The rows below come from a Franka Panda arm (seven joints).
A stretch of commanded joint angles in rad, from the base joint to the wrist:
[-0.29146, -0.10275, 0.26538, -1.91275, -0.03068, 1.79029, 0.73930]
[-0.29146, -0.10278, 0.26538, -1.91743, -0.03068, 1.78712, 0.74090]
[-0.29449, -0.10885, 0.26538, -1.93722, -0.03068, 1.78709, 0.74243]
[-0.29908, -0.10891, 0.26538, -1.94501, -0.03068, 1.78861, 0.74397]
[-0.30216, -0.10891, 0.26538, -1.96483, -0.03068, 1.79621, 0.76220]
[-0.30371, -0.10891, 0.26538, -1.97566, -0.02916, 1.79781, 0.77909]
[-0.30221, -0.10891, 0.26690, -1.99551, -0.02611, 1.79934, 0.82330]
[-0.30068, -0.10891, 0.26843, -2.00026, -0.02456, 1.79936, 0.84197]
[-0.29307, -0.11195, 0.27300, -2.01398, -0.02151, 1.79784, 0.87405]
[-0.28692, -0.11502, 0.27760, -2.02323, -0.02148, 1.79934, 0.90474]
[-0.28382, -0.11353, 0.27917, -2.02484, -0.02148, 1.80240, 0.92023]
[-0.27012, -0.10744, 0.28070, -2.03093, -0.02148, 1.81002, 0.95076]
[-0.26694, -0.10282, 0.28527, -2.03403, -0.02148, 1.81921, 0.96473]
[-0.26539, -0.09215, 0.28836, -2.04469, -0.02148, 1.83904, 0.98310]
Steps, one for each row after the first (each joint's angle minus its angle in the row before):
[0.00000, -0.00003, 0.00000, -0.00468, 0.00000, -0.00317, 0.00160]
[-0.00303, -0.00607, 0.00000, -0.01979, 0.00000, -0.00003, 0.00153]
[-0.00459, -0.00006, 0.00000, -0.00779, 0.00000, 0.00152, 0.00154]
[-0.00308, 0.00000, 0.00000, -0.01982, 0.00000, 0.00760, 0.01823]
[-0.00155, 0.00000, 0.00000, -0.01083, 0.00152, 0.00160, 0.01689]
[0.00150, 0.00000, 0.00152, -0.01985, 0.00305, 0.00153, 0.04421]
[0.00153, 0.00000, 0.00153, -0.00475, 0.00155, 0.00002, 0.01867]
[0.00761, -0.00304, 0.00457, -0.01372, 0.00305, -0.00152, 0.03208]
[0.00615, -0.00307, 0.00460, -0.00925, 0.00003, 0.00150, 0.03069]
[0.00310, 0.00149, 0.00157, -0.00161, 0.00000, 0.00306, 0.01549]
[0.01370, 0.00609, 0.00153, -0.00609, 0.00000, 0.00762, 0.03053]
[0.00318, 0.00462, 0.00457, -0.00310, 0.00000, 0.00919, 0.01397]
[0.00155, 0.01067, 0.00309, -0.01066, 0.00000, 0.01983, 0.01837]

